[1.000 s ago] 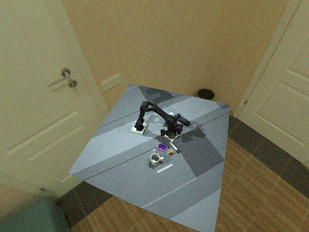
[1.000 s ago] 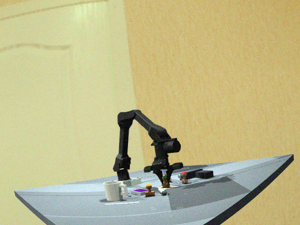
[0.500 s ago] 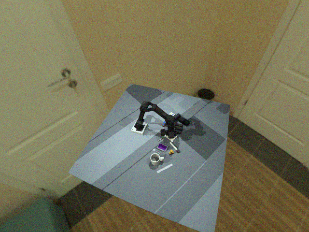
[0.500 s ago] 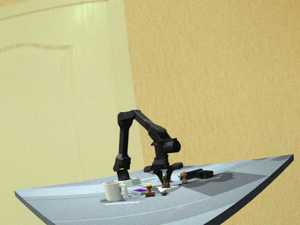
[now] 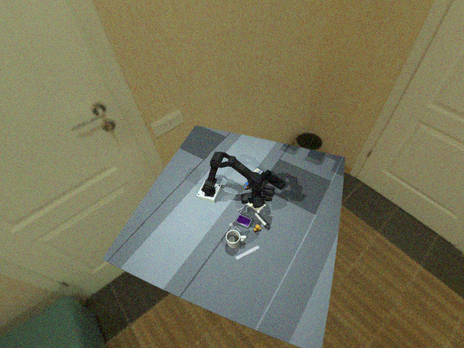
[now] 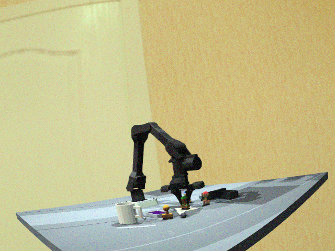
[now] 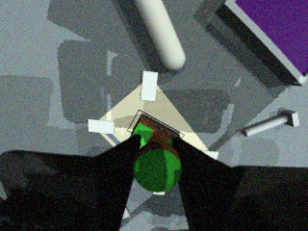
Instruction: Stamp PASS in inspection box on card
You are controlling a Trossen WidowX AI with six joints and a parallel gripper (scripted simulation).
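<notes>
My gripper tip is now 30 mm above the white card and 10 mm to the right of it. Also, from my gripper tip: white marker: 120 mm to the right, 60 mm ahead, 10 mm below; green-knobbed stamp: right at my gripper tip; red-knobbed stamp: 90 mm to the left, 60 mm ahead.
</notes>
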